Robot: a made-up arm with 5 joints. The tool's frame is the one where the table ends. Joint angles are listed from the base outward.
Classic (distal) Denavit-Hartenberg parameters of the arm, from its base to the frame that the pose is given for. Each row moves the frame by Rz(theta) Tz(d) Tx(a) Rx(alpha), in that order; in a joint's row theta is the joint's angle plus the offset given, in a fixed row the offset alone. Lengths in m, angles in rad.
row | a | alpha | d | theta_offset
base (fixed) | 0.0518 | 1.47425 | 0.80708 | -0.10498
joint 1 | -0.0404 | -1.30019 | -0.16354 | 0.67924
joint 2 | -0.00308 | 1.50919 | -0.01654 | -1.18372
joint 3 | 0.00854 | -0.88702 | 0.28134 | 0.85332
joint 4 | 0.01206 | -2.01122 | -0.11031 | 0.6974
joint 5 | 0.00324 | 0.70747 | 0.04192 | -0.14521
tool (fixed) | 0 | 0 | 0.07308 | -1.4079
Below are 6 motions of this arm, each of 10 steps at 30 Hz.
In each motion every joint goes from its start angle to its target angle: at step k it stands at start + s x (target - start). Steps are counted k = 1, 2, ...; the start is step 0. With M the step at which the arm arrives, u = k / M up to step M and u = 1 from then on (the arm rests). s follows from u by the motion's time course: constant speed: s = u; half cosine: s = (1 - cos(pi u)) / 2; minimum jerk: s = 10 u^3 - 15 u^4 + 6 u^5.
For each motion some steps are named. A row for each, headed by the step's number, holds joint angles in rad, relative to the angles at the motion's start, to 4 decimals.
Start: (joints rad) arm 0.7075 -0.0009 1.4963 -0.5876 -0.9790
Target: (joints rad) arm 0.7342 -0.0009 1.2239 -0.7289 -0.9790
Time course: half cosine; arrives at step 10
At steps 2, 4, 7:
2: 0.0025 0.0000 -0.0260 -0.0135 0.0000
4: 0.0092 0.0000 -0.0941 -0.0488 0.0000
7: 0.0212 0.0000 -0.2163 -0.1122 0.0000

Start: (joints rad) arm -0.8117 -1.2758 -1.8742 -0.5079 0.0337
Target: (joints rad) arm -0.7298 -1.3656 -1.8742 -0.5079 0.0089
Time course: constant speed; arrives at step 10
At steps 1, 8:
1: 0.0082 -0.0090 0.0000 0.0000 -0.0025
8: 0.0655 -0.0718 0.0000 0.0000 -0.0198

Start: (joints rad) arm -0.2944 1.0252 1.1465 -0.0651 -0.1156
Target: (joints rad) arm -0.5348 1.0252 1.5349 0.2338 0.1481
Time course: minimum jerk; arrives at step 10
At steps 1, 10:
1: -0.0021 0.0000 0.0033 0.0026 0.0023
10: -0.2404 0.0000 0.3884 0.2989 0.2637

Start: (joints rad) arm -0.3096 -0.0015 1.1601 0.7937 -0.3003
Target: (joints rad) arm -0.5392 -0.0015 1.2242 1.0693 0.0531
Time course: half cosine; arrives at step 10
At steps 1, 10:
1: -0.0056 0.0000 0.0016 0.0067 0.0086
10: -0.2296 0.0000 0.0641 0.2756 0.3534

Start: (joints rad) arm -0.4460 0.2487 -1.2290 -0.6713 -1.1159
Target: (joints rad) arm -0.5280 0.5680 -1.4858 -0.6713 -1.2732
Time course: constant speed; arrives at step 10
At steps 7, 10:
7: -0.0574 0.2235 -0.1798 0.0000 -0.1101
10: -0.0820 0.3193 -0.2568 0.0000 -0.1573

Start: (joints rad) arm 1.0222 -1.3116 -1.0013 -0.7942 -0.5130
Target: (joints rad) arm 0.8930 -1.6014 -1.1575 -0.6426 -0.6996
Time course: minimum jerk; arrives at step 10
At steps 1, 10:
1: -0.0011 -0.0025 -0.0013 0.0013 -0.0016
10: -0.1292 -0.2898 -0.1562 0.1516 -0.1866

